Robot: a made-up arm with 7 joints. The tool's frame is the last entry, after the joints.
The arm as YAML. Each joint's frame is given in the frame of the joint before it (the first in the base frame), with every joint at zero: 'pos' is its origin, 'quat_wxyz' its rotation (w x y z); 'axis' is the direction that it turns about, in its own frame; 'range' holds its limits. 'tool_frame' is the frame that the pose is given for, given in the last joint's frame.
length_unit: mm
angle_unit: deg
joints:
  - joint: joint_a
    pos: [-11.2, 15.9, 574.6]
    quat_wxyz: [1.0, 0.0, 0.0, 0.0]
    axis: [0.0, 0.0, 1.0]
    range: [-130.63, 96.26]
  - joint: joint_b
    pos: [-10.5, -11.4, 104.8]
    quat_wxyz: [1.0, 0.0, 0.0, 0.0]
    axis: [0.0, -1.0, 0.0]
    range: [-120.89, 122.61]
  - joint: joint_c
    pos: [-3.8, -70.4, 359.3]
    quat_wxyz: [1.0, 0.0, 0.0, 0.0]
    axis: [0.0, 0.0, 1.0]
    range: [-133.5, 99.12]
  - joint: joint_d
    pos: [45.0, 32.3, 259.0]
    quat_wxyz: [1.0, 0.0, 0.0, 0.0]
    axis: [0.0, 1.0, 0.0]
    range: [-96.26, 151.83]
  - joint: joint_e
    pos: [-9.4, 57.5, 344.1]
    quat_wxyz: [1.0, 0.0, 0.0, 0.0]
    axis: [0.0, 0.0, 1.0]
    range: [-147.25, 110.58]
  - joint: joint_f
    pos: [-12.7, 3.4, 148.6]
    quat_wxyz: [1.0, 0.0, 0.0, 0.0]
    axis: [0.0, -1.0, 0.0]
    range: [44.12, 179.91]
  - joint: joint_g
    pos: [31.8, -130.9, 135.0]
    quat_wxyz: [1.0, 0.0, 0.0, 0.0]
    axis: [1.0, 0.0, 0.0]
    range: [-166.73, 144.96]
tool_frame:
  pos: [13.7, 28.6, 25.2]
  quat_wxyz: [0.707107, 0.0, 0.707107, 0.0]
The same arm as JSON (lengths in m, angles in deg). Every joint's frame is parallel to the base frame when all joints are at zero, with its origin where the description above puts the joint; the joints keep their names.
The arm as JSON. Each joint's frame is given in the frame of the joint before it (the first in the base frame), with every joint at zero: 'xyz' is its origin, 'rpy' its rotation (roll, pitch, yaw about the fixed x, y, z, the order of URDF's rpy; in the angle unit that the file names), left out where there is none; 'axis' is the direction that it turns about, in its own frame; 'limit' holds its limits. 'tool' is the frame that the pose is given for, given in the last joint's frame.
{"units": {"length": "m", "angle": "deg"}, "joints": [
  {"name": "joint_a", "type": "revolute", "origin": {"xyz": [-0.0112, 0.0159, 0.5746]}, "axis": "+z", "limit": {"lower": -130.63, "upper": 96.26}},
  {"name": "joint_b", "type": "revolute", "origin": {"xyz": [-0.0105, -0.0114, 0.1048]}, "axis": "-y", "limit": {"lower": -120.89, "upper": 122.61}},
  {"name": "joint_c", "type": "revolute", "origin": {"xyz": [-0.0038, -0.0704, 0.3593]}, "axis": "+z", "limit": {"lower": -133.5, "upper": 99.12}},
  {"name": "joint_d", "type": "revolute", "origin": {"xyz": [0.045, 0.0323, 0.259]}, "axis": "+y", "limit": {"lower": -96.26, "upper": 151.83}},
  {"name": "joint_e", "type": "revolute", "origin": {"xyz": [-0.0094, 0.0575, 0.3441]}, "axis": "+z", "limit": {"lower": -147.25, "upper": 110.58}},
  {"name": "joint_f", "type": "revolute", "origin": {"xyz": [-0.0127, 0.0034, 0.1486]}, "axis": "-y", "limit": {"lower": 44.12, "upper": 179.91}},
  {"name": "joint_g", "type": "revolute", "origin": {"xyz": [0.0318, -0.1309, 0.135]}, "axis": "+x", "limit": {"lower": -166.73, "upper": 144.96}}
], "tool": {"origin": {"xyz": [0.0137, 0.0286, 0.0252], "rpy": [0.0, 90.0, 0.0]}}}

